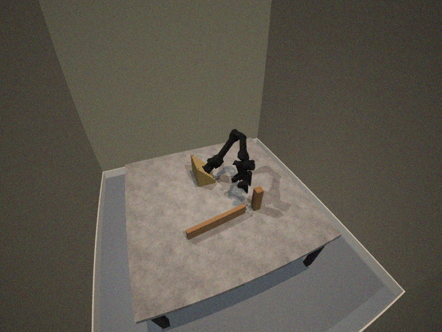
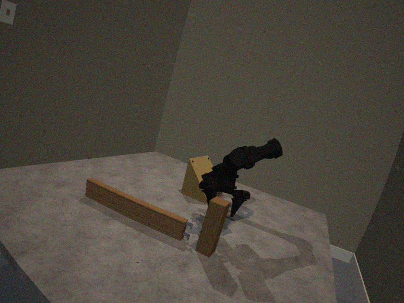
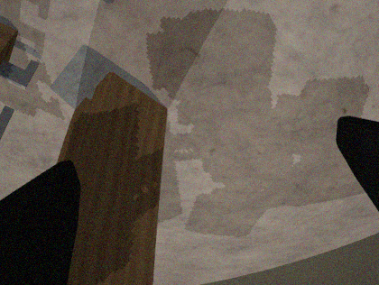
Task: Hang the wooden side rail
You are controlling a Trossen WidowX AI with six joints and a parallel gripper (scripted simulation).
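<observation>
Right now the headboard post is 100 mm ahead of my gripper tip and 10 mm to the left of it.
</observation>
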